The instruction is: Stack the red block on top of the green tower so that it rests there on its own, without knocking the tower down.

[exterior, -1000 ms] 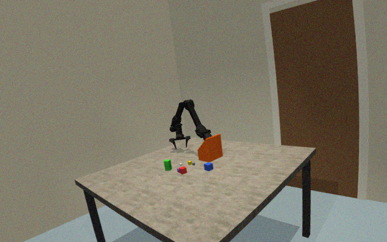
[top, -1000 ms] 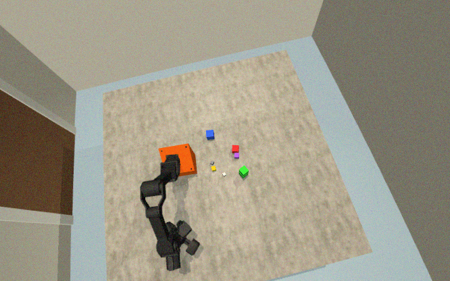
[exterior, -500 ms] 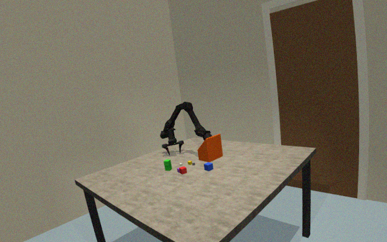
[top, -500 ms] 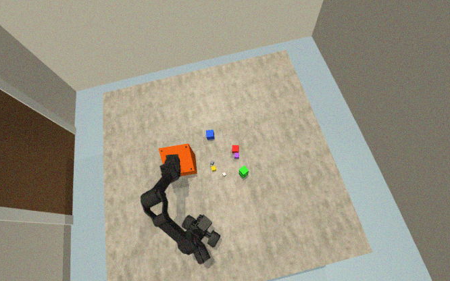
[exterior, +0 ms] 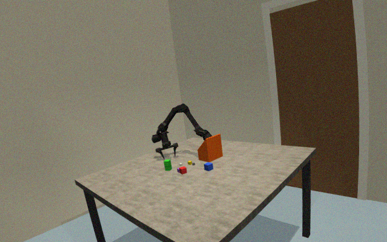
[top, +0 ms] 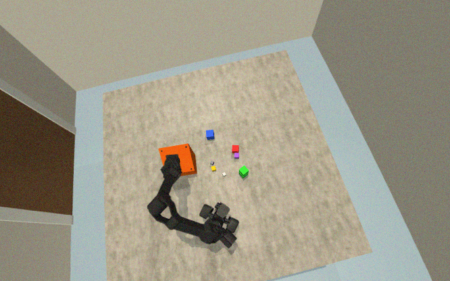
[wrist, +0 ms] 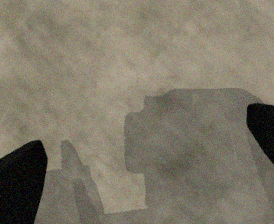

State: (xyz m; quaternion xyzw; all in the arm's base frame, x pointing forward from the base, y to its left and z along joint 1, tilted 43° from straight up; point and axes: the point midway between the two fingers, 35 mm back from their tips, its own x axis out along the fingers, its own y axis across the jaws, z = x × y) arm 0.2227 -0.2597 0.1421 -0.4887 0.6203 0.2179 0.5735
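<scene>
The red block lies 110 mm ahead of my gripper tip and 340 mm to the left of it. The rest, counted from my gripper tip: purple cube 110 mm ahead, 300 mm to the left; then yellow cube 20 mm behind, 240 mm to the left; then blue cube 30 mm behind, 440 mm to the left, 10 mm above.
</scene>
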